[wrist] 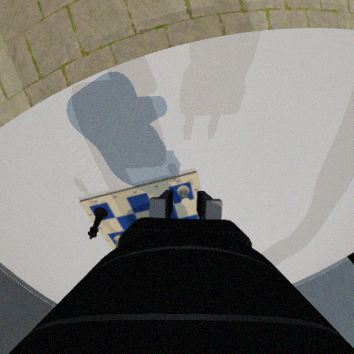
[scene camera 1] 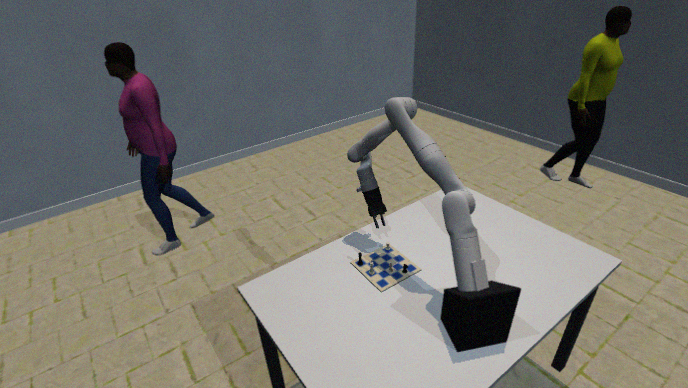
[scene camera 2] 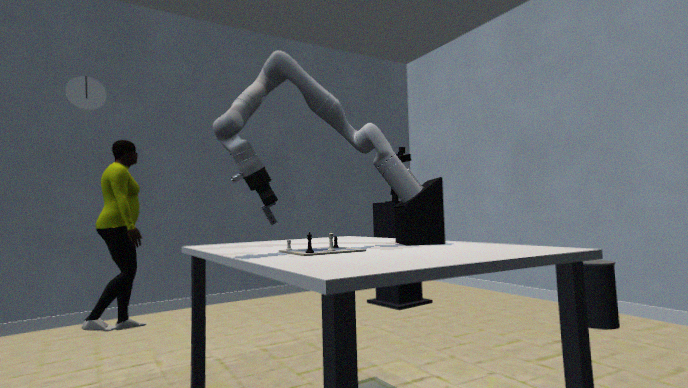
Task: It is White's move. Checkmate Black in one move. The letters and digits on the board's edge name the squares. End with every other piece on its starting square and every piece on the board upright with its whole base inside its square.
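Seen in the pictures: gripper, between the fingertips: point(wrist: 184, 199) point(scene camera 1: 381, 226) point(scene camera 2: 273, 222); arm's base, origin of its link: point(scene camera 1: 472, 288) point(scene camera 2: 412, 196).
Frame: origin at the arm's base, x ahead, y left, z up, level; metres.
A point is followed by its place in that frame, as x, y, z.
Note:
The chessboard point(scene camera 1: 370, 279) {0.403, 0.074, -0.180} point(scene camera 2: 345, 251) {0.400, 0.080, -0.181} point(wrist: 117, 202) {0.509, -0.009, -0.180} has blue and cream squares. A short white piece point(scene camera 1: 387, 247) {0.482, -0.119, -0.168} point(scene camera 2: 288, 244) {0.489, -0.121, -0.160} point(wrist: 183, 192) {0.490, -0.126, -0.163} stands upright on the blue corner square at the far end, its base looking inside the square. A tall black piece point(scene camera 1: 360, 258) {0.500, 0.035, -0.148} point(scene camera 2: 309, 243) {0.506, 0.037, -0.151} point(wrist: 100, 215) {0.505, 0.028, -0.166} stands at the left corner. A white piece point(scene camera 1: 372, 268) {0.421, 0.043, -0.151} stands near it. Another white piece point(scene camera 1: 391, 268) {0.374, -0.024, -0.165} and a black piece point(scene camera 1: 405, 268) {0.328, -0.060, -0.158} stand toward the robot base. My gripper point(scene camera 1: 381, 226) {0.535, -0.134, -0.086} point(scene camera 2: 270, 222) {0.535, -0.134, -0.086} point(wrist: 184, 199) {0.535, -0.134, -0.086} is open, empty and above the far end of the board. It hides much of the board in the wrist view.
The board lies on a white table point(scene camera 1: 310, 305) {0.473, 0.337, -0.185} point(scene camera 2: 450, 257) {0.319, 0.422, -0.186}. The black robot base point(scene camera 1: 480, 320) {-0.075, 0.063, -0.045} point(scene camera 2: 420, 217) {0.033, 0.067, -0.084} stands on the table. A person in pink point(scene camera 1: 145, 115) and a person in yellow point(scene camera 1: 600, 65) point(scene camera 2: 119, 195) are on the floor away from the table.

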